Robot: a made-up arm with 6 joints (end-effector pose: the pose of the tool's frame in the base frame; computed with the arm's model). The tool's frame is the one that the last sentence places.
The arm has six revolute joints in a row. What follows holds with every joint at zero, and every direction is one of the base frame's.
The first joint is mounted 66 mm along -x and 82 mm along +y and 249 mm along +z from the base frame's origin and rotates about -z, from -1.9 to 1.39 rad.
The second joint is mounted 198 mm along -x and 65 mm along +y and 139 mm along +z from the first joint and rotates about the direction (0.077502, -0.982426, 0.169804), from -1.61 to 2.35 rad.
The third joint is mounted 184 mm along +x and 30 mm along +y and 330 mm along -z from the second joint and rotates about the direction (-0.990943, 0.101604, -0.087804), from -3.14 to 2.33 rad.
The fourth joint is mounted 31 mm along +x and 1 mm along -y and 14 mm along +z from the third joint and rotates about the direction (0.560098, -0.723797, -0.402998), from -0.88 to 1.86 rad.
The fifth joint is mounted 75 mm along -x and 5 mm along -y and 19 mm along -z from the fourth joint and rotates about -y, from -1.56 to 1.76 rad.
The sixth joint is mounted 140 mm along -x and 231 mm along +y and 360 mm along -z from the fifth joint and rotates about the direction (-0.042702, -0.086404, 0.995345), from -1.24 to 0.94 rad.
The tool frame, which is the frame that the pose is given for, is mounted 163 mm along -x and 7 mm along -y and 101 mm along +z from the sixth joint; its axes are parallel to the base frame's.
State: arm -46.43 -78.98 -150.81 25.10 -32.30 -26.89
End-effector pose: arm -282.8 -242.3 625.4 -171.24 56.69 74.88
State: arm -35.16 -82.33 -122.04 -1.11 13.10 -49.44
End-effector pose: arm -321.7 175.6 495.3 -61.66 67.83 -161.81
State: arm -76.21 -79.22 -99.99 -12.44 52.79 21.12
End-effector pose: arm -587.3 -117.4 190.3 38.46 12.85 17.66
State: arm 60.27 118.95 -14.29 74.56 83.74 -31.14
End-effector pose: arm -41.1 619.2 904.8 -124.62 23.54 -104.16
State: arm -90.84 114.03 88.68 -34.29 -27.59 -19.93
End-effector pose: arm -428.7 350.5 264.0 15.92 -29.10 -17.90
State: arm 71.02 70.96 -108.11 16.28 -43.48 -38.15
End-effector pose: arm -122.1 300.2 134.9 56.43 -31.63 -2.42
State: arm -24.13 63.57 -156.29 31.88 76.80 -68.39
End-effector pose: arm 108.6 -62.3 701.6 -156.12 6.49 98.40
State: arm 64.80 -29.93 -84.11 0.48 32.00 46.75
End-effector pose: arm 239.7 510.5 82.6 66.50 -34.15 -90.10
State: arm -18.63 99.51 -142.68 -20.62 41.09 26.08
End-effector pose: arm -349.0 321.0 309.2 -107.67 -37.54 -81.70
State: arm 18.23 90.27 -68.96 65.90 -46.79 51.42
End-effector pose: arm -108.9 495.0 303.2 -93.68 -41.64 -160.01
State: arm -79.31 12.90 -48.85 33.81 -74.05 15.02
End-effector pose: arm -294.5 -278.8 206.4 68.71 -7.80 128.89
